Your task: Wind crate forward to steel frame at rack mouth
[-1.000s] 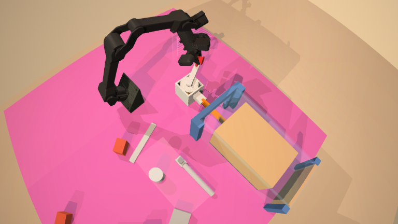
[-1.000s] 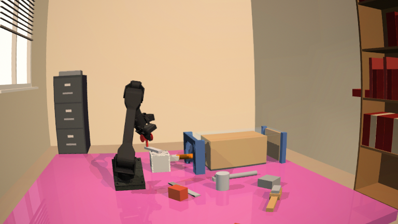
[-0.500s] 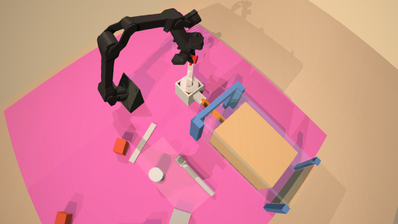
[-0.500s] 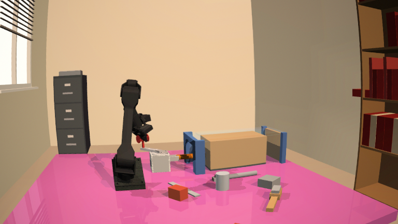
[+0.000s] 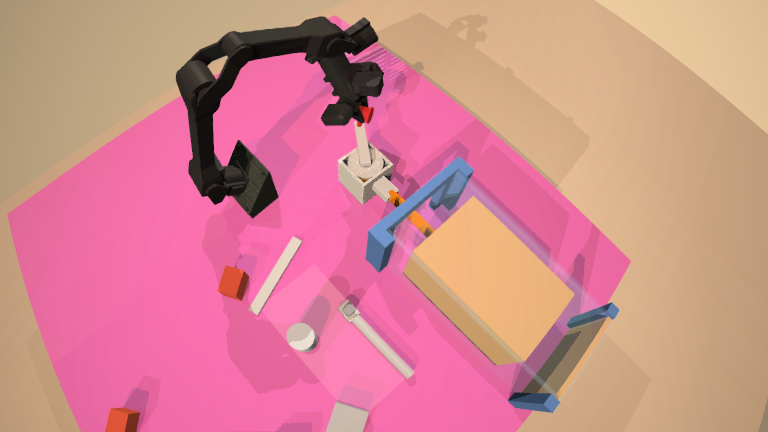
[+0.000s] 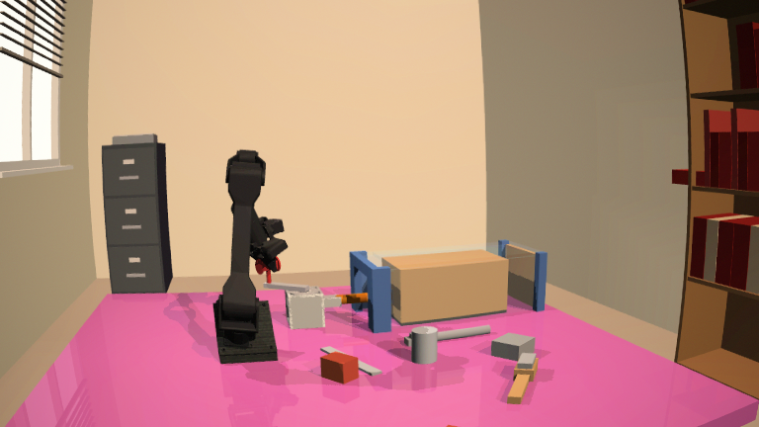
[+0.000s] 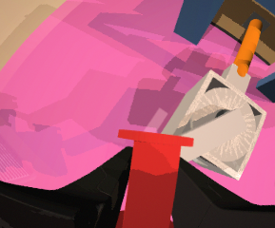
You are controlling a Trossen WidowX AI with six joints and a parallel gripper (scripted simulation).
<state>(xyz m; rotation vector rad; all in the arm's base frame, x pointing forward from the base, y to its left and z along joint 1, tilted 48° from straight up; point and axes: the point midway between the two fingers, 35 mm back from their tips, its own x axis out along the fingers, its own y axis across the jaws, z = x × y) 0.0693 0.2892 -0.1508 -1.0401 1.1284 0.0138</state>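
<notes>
Now: gripper tip 20 mm short of the winch handle, 30 mm to the left of it and 30 mm above it. From my gripper tip the other things lie so: blue steel frame 230 mm ahead, 50 mm to the right, 30 mm below; then winch 60 mm ahead, 70 mm to the right, 100 mm below; then red knob 10 mm behind, 10 mm to the right.
</notes>
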